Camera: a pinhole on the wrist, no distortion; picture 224 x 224 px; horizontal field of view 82.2 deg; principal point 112.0 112.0 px. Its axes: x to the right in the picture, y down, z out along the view. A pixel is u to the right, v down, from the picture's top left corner.
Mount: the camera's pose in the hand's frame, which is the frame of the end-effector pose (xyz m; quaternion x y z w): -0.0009 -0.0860 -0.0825 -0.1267 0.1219 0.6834 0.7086
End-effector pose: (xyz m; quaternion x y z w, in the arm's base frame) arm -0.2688 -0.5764 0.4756 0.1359 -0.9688 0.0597 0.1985
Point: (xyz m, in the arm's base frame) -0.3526 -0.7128 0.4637
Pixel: 47.9 9.0
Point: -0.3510 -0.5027 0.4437
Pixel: 200.7 85.1
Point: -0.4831 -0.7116 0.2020
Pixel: 77.4 76.1
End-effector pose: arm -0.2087 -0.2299 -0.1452 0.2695 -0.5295 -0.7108 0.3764
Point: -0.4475 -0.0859 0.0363
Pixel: 120.2 105.8
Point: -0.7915 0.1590 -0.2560
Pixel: 13.0 105.5
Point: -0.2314 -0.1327 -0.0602
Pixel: 155.0 151.5
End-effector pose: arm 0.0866 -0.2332 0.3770 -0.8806 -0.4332 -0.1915 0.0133
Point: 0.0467 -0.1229 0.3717
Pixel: 44.9 17.2
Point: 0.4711 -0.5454 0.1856
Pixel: 215.2 139.1
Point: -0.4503 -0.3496 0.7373
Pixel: behind the camera
